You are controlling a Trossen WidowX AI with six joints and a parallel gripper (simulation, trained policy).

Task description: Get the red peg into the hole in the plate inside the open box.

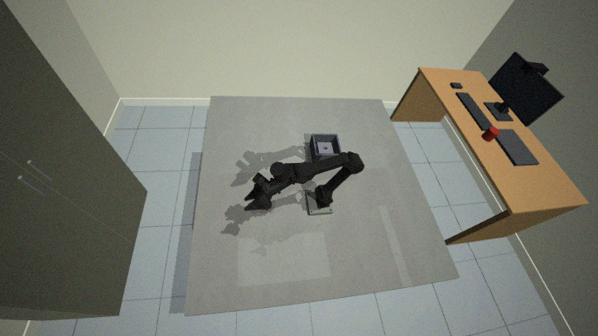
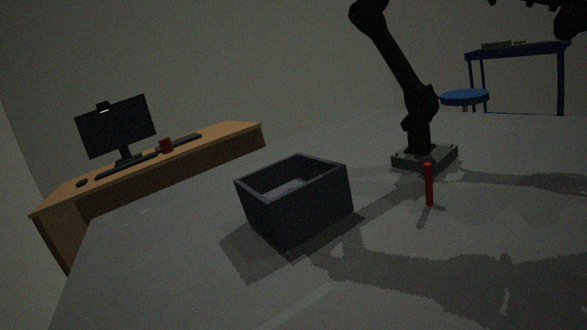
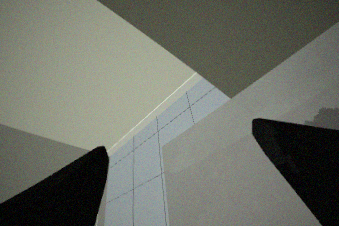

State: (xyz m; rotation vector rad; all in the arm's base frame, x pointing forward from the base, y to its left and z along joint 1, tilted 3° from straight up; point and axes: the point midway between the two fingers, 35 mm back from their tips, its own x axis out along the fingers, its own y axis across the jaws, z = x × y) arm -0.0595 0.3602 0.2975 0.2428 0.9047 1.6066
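The red peg is 240 mm ahead of my gripper tip, 300 mm to the right of it and 260 mm below it. Round my gripper tip: light plate (390 mm ahead, 510 mm to the right, 250 mm below); dark box (390 mm ahead, 510 mm to the right, 270 mm below).
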